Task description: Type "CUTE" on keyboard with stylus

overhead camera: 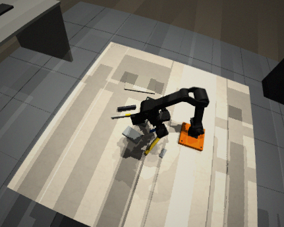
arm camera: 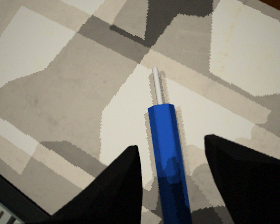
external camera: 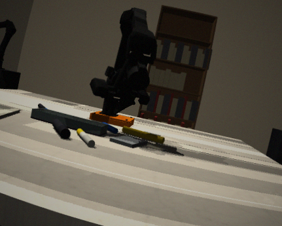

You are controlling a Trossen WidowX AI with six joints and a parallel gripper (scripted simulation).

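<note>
Right now my gripper tip is 1 cm past the blue stylus, 1 cm to the left of it and 4 cm above it. Also, from my gripper tip: small grey block (7 cm behind, 14 cm to the left, 5 cm below); white-and-yellow marker (24 cm ahead, 1 cm to the left, 4 cm below); flat grey pad (14 cm ahead, 10 cm to the left, 5 cm below).
</note>
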